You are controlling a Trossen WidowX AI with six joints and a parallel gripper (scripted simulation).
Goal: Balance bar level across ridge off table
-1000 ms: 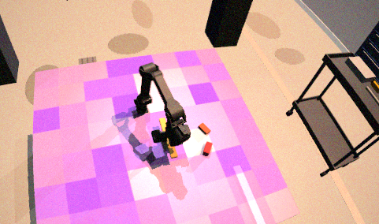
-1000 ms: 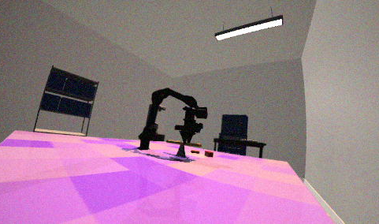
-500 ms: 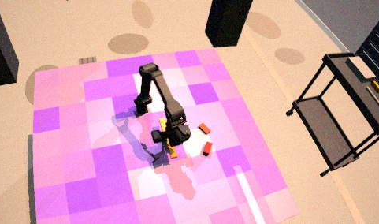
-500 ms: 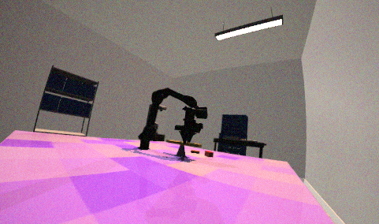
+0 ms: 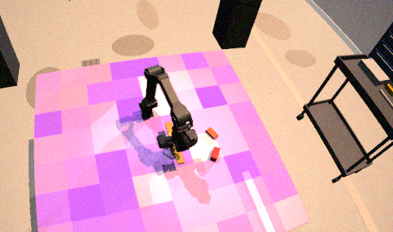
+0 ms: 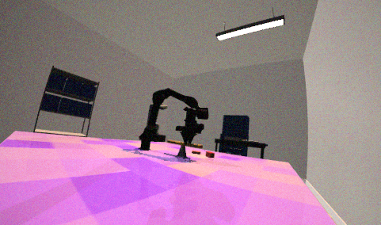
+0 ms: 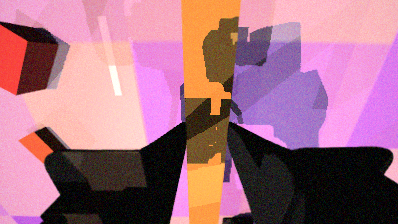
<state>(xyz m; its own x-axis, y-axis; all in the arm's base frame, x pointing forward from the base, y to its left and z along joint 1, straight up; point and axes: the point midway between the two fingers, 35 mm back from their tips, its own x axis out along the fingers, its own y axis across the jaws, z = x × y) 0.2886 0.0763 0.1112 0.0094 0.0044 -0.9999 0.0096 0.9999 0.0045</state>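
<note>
My gripper tip is 3 cm past the long bar. The rest, counted from my gripper tip: red block (5 cm ahead, 21 cm to the left, 6 cm below); then orange block (7 cm behind, 24 cm to the left, 7 cm below).
</note>
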